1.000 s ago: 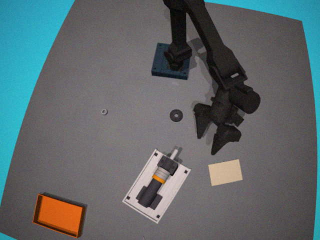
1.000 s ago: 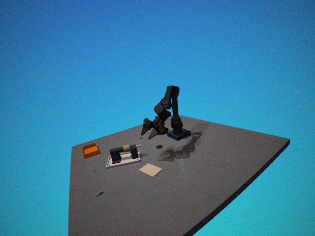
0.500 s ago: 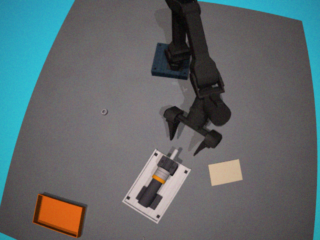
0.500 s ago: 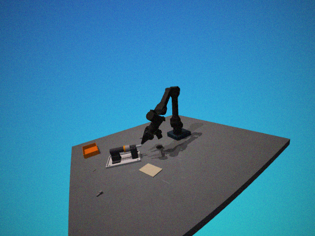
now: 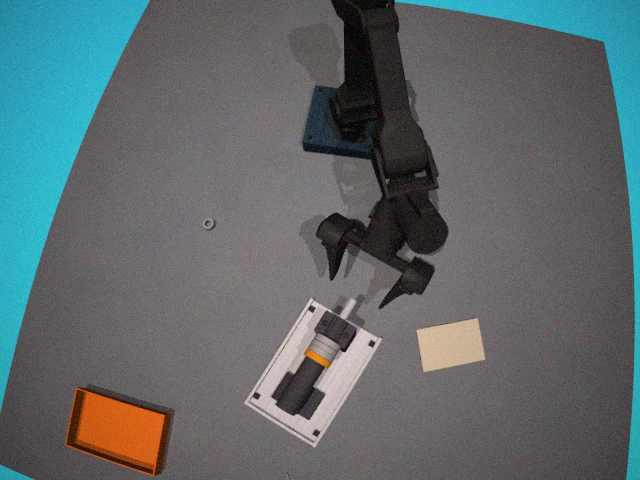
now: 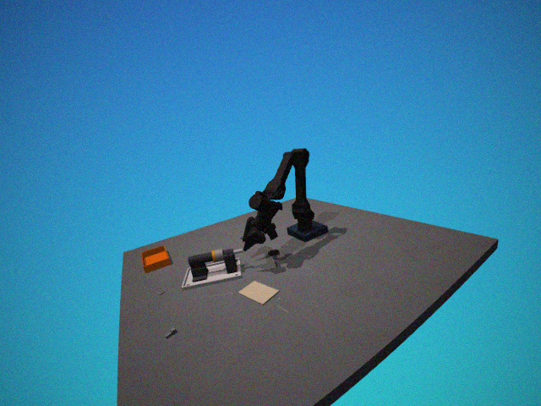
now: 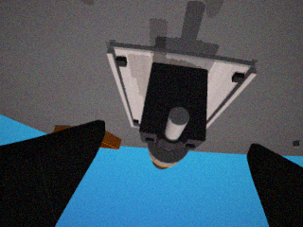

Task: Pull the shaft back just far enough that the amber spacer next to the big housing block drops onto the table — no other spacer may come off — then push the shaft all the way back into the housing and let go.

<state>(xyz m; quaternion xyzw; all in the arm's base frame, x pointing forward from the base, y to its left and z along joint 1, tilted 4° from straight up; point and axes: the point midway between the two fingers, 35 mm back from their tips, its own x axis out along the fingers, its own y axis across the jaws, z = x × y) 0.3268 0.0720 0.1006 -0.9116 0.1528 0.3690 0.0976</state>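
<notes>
The shaft is 10 cm ahead of my gripper tip, 3 cm to the right of it and 2 cm below it. Round my gripper tip: pad: 5 cm ahead, 19 cm to the left, 10 cm below; grey spacer: 10 cm ahead, 3 cm to the right, 2 cm below; amber spacer: 12 cm ahead, 4 cm to the right, 2 cm below.
</notes>
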